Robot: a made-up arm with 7 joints. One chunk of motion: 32 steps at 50 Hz.
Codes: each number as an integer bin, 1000 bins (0 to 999) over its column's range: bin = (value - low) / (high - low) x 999, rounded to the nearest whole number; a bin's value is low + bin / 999 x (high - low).
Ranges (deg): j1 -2.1..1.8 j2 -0.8..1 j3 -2.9..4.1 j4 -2.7..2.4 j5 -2.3..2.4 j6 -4..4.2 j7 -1..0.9
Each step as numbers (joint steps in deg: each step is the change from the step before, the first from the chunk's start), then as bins.
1 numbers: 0.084 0.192 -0.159 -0.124 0.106 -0.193 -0.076
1 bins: 559 551 391 505 511 464 486
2 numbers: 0.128 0.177 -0.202 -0.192 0.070 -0.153 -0.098
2 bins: 571 542 385 491 504 469 474
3 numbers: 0.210 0.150 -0.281 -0.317 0.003 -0.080 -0.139
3 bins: 592 527 374 467 490 478 453
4 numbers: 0.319 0.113 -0.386 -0.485 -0.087 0.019 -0.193
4 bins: 620 507 359 434 470 490 424
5 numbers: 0.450 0.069 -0.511 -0.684 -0.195 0.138 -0.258
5 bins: 653 482 341 395 447 504 390
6 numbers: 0.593 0.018 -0.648 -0.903 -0.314 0.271 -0.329
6 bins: 690 454 321 352 422 520 353
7 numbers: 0.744 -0.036 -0.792 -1.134 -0.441 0.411 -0.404
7 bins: 729 424 301 307 395 537 313
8 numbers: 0.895 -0.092 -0.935 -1.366 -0.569 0.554 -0.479
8 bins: 767 393 280 261 368 555 274
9 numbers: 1.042 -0.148 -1.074 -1.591 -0.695 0.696 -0.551
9 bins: 805 362 261 217 341 572 236
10 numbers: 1.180 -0.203 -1.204 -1.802 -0.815 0.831 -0.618
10 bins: 840 331 242 176 316 589 201
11 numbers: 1.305 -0.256 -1.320 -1.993 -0.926 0.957 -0.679
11 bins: 872 302 225 138 292 604 169
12 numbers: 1.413 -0.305 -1.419 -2.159 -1.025 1.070 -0.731
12 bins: 900 275 211 106 271 618 141
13 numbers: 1.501 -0.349 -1.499 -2.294 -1.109 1.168 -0.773
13 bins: 922 250 200 80 253 630 119
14 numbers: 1.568 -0.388 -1.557 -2.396 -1.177 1.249 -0.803
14 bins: 940 229 192 60 239 639 104
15 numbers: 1.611 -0.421 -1.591 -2.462 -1.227 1.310 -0.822
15 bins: 951 210 187 47 228 647 94
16 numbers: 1.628 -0.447 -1.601 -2.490 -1.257 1.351 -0.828
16 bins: 955 196 185 41 222 652 90
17 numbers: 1.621 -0.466 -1.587 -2.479 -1.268 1.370 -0.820
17 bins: 953 185 187 43 219 654 95
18 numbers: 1.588 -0.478 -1.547 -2.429 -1.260 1.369 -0.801
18 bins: 945 179 193 53 221 654 105
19 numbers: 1.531 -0.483 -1.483 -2.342 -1.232 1.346 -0.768
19 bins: 930 176 202 70 227 651 122
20 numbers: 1.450 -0.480 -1.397 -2.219 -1.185 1.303 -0.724
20 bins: 909 178 214 94 237 646 145
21 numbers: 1.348 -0.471 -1.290 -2.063 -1.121 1.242 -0.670
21 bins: 883 183 230 125 251 639 174
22 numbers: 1.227 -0.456 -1.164 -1.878 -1.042 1.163 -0.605
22 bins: 852 191 248 161 267 629 208
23 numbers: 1.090 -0.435 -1.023 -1.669 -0.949 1.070 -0.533
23 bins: 817 203 268 202 287 618 246
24 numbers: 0.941 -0.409 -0.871 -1.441 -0.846 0.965 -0.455
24 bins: 779 217 290 247 309 605 287
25 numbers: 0.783 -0.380 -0.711 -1.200 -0.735 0.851 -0.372
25 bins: 738 233 312 294 333 591 330
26 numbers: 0.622 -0.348 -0.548 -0.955 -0.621 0.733 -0.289
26 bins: 697 251 336 342 357 577 374
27 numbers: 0.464 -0.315 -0.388 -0.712 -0.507 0.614 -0.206
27 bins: 657 269 358 389 381 562 417
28 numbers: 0.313 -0.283 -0.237 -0.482 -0.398 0.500 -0.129
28 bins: 618 287 380 434 404 548 458
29 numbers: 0.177 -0.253 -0.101 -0.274 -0.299 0.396 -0.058
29 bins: 583 304 399 475 425 536 495
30 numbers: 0.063 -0.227 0.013 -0.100 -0.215 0.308 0.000
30 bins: 554 318 416 509 443 525 526
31 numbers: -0.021 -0.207 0.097 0.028 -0.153 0.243 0.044
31 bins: 533 329 428 534 456 517 549
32 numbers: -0.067 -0.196 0.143 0.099 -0.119 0.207 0.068
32 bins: 521 335 434 548 464 513 562
